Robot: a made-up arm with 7 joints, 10 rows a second.
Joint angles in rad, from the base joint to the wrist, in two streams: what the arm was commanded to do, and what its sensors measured. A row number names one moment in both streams.
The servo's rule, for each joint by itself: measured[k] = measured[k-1] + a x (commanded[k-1-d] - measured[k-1]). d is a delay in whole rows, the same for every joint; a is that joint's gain. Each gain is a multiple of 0.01, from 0.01 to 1. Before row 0 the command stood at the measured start. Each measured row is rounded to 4 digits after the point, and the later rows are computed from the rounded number. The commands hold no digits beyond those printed.
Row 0, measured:
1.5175 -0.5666 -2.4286 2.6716 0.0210 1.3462 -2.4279
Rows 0 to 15, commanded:
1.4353 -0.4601 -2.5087 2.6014 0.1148 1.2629 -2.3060
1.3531 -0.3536 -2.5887 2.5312 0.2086 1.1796 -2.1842
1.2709 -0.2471 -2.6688 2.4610 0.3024 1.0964 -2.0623
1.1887 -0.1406 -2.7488 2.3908 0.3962 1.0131 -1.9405
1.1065 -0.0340 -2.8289 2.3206 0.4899 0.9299 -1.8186
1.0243 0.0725 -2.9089 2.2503 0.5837 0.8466 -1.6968
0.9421 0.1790 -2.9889 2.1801 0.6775 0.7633 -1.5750
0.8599 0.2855 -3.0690 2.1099 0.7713 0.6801 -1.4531
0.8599 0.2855 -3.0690 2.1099 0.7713 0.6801 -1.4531
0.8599 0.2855 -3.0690 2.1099 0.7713 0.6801 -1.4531
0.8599 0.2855 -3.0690 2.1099 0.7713 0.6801 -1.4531
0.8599 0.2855 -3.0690 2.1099 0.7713 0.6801 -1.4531
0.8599 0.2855 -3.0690 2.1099 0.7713 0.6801 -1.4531
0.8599 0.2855 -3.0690 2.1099 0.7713 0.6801 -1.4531
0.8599 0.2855 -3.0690 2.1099 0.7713 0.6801 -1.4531
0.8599 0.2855 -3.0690 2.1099 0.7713 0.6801 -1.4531
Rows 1 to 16, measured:
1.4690 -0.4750 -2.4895 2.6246 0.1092 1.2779 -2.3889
1.4006 -0.3706 -2.5649 2.5620 0.2026 1.1973 -2.3234
1.3241 -0.2644 -2.6439 2.4943 0.2964 1.1146 -2.2398
1.2442 -0.1579 -2.7236 2.4250 0.3902 1.0314 -2.1440
1.1630 -0.0513 -2.8036 2.3551 0.4839 0.9482 -2.0399
1.0812 0.0552 -2.8836 2.2849 0.5777 0.8649 -1.9301
0.9991 0.1617 -2.9636 2.2147 0.6715 0.7816 -1.8165
0.9170 0.2682 -3.0437 2.1445 0.7653 0.6984 -1.7002
0.8833 0.2831 -3.0629 2.1213 0.7709 0.6834 -1.6211
0.8695 0.2852 -3.0675 2.1137 0.7713 0.6807 -1.5673
0.8638 0.2855 -3.0686 2.1112 0.7713 0.6802 -1.5308
0.8615 0.2855 -3.0689 2.1103 0.7713 0.6801 -1.5059
0.8606 0.2855 -3.0690 2.1100 0.7713 0.6801 -1.4890
0.8602 0.2855 -3.0690 2.1099 0.7713 0.6801 -1.4775
0.8600 0.2855 -3.0690 2.1099 0.7713 0.6801 -1.4697
0.8599 0.2855 -3.0690 2.1099 0.7713 0.6801 -1.4644
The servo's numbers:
d 0
a 0.59 0.86 0.76 0.67 0.94 0.82 0.32

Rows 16 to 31, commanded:
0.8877 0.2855 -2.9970 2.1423 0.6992 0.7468 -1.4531
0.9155 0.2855 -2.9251 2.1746 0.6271 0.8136 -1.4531
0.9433 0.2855 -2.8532 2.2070 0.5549 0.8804 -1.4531
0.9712 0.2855 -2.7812 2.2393 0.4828 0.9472 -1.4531
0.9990 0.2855 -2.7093 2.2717 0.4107 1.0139 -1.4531
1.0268 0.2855 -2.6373 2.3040 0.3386 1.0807 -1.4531
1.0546 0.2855 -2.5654 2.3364 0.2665 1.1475 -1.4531
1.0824 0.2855 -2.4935 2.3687 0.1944 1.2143 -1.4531
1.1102 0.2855 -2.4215 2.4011 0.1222 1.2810 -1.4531
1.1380 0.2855 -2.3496 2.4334 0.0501 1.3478 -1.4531
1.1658 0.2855 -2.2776 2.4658 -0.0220 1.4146 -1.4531
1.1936 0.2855 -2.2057 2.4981 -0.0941 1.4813 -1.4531
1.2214 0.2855 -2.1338 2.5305 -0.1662 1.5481 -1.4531
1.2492 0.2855 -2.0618 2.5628 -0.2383 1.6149 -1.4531
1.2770 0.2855 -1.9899 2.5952 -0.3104 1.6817 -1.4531
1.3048 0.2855 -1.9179 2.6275 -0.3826 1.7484 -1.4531
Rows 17 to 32, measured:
0.8763 0.2855 -3.0143 2.1316 0.7035 0.7348 -1.4608
0.8994 0.2855 -2.9465 2.1604 0.6317 0.7994 -1.4583
0.9253 0.2855 -2.8756 2.1916 0.5595 0.8658 -1.4566
0.9524 0.2855 -2.8039 2.2236 0.4874 0.9325 -1.4555
0.9799 0.2855 -2.7320 2.2558 0.4153 0.9992 -1.4547
1.0076 0.2855 -2.6600 2.2881 0.3432 1.0660 -1.4542
1.0353 0.2855 -2.5881 2.3205 0.2711 1.1328 -1.4538
1.0631 0.2855 -2.5162 2.3528 0.1990 1.1996 -1.4536
1.0909 0.2855 -2.4442 2.3852 0.1268 1.2663 -1.4534
1.1187 0.2855 -2.3723 2.4175 0.0547 1.3331 -1.4533
1.1465 0.2855 -2.3003 2.4499 -0.0174 1.3999 -1.4532
1.1743 0.2855 -2.2284 2.4822 -0.0895 1.4666 -1.4532
1.2021 0.2855 -2.1565 2.5146 -0.1616 1.5334 -1.4532
1.2299 0.2855 -2.0845 2.5469 -0.2337 1.6002 -1.4532
1.2577 0.2855 -2.0126 2.5793 -0.3058 1.6670 -1.4532
1.2855 0.2855 -1.9406 2.6116 -0.3780 1.7337 -1.4532

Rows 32 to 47, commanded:
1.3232 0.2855 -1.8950 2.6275 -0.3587 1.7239 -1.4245
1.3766 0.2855 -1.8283 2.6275 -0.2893 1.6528 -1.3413
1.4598 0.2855 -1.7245 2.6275 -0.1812 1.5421 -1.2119
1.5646 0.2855 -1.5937 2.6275 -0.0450 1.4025 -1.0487
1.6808 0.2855 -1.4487 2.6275 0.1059 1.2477 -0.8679
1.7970 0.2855 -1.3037 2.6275 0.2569 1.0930 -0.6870
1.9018 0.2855 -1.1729 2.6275 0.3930 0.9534 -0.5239
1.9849 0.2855 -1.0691 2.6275 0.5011 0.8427 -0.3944
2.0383 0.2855 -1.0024 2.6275 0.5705 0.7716 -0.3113
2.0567 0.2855 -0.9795 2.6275 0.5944 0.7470 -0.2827
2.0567 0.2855 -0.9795 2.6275 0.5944 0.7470 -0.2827
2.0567 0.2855 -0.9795 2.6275 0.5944 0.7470 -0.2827
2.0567 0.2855 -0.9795 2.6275 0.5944 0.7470 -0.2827
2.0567 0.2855 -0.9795 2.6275 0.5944 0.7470 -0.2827
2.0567 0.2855 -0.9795 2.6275 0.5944 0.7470 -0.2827
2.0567 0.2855 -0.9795 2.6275 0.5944 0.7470 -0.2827
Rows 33 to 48, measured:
1.3077 0.2855 -1.9059 2.6223 -0.3599 1.7257 -1.4440
1.3484 0.2855 -1.8469 2.6258 -0.2935 1.6659 -1.4111
1.4141 0.2855 -1.7539 2.6269 -0.1879 1.5644 -1.3474
1.5029 0.2855 -1.6321 2.6273 -0.0536 1.4316 -1.2518
1.6079 0.2855 -1.4927 2.6274 0.0963 1.2808 -1.1290
1.7195 0.2855 -1.3491 2.6275 0.2473 1.1268 -0.9876
1.8271 0.2855 -1.2152 2.6275 0.3843 0.9846 -0.8392
1.9202 0.2855 -1.1042 2.6275 0.4941 0.8682 -0.6969
1.9899 0.2855 -1.0268 2.6275 0.5659 0.7890 -0.5735
2.0293 0.2855 -0.9909 2.6275 0.5927 0.7546 -0.4804
2.0455 0.2855 -0.9822 2.6275 0.5943 0.7484 -0.4171
2.0521 0.2855 -0.9801 2.6275 0.5944 0.7473 -0.3741
2.0548 0.2855 -0.9796 2.6275 0.5944 0.7471 -0.3449
2.0559 0.2855 -0.9795 2.6275 0.5944 0.7470 -0.3250
2.0564 0.2855 -0.9795 2.6275 0.5944 0.7470 -0.3115
2.0566 0.2855 -0.9795 2.6275 0.5944 0.7470 -0.3023

